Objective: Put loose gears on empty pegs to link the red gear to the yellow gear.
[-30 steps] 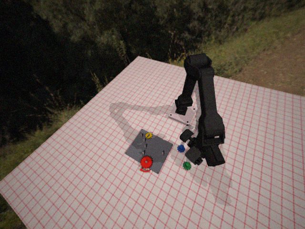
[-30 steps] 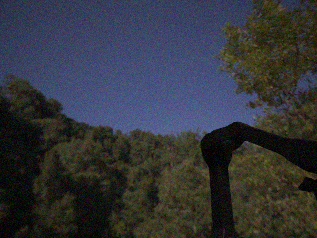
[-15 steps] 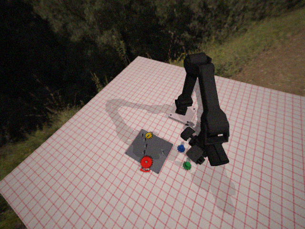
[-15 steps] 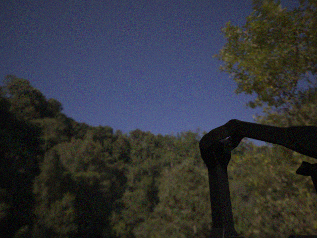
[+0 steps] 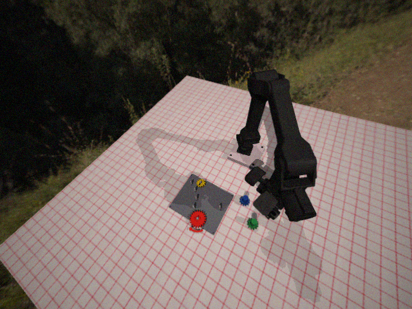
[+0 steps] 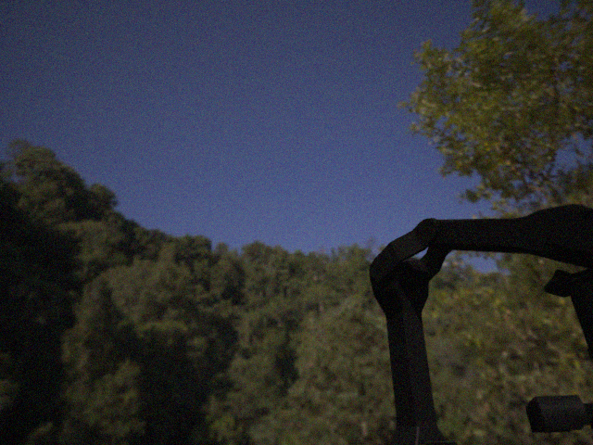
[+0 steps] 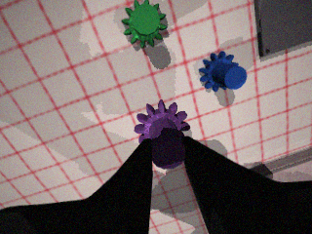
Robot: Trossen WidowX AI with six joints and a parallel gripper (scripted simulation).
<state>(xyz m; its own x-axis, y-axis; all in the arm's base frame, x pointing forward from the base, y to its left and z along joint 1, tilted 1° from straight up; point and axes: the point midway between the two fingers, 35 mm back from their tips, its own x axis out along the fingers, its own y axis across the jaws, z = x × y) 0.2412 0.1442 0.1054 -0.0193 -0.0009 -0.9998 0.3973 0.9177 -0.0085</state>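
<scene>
Right now the red gear is 14 cm ahead of my gripper tip, 22 cm to the right of it and 8 cm below it. The rest, counted from my gripper tip: green gear (7 cm ahead, 2 cm to the right, 8 cm below); purple gear (1 cm below); blue gear (7 cm to the right, 8 cm below).
</scene>
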